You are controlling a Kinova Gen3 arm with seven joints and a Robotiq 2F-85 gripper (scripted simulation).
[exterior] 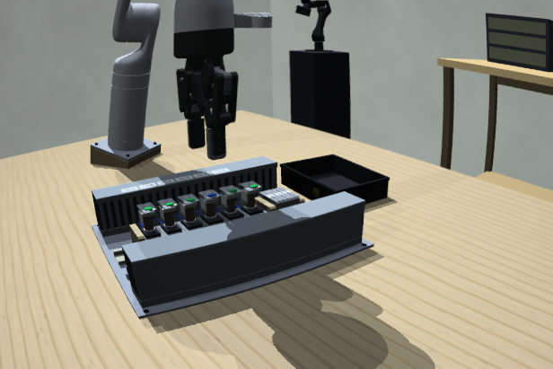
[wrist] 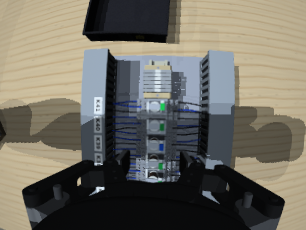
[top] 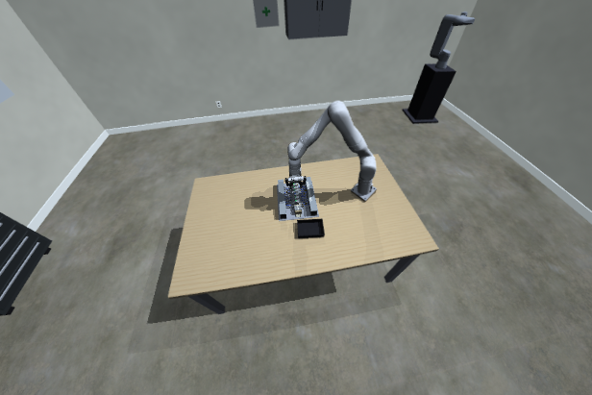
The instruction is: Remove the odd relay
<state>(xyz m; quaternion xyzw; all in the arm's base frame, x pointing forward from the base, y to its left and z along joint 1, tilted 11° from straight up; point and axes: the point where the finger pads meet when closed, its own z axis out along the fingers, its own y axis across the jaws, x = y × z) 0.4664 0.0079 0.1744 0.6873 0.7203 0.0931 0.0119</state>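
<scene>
Now: hand 9 cm above the relay. The rest, counted from my hand: black parts tray (8 cm behind, 25 cm to the left, 12 cm below).
</scene>
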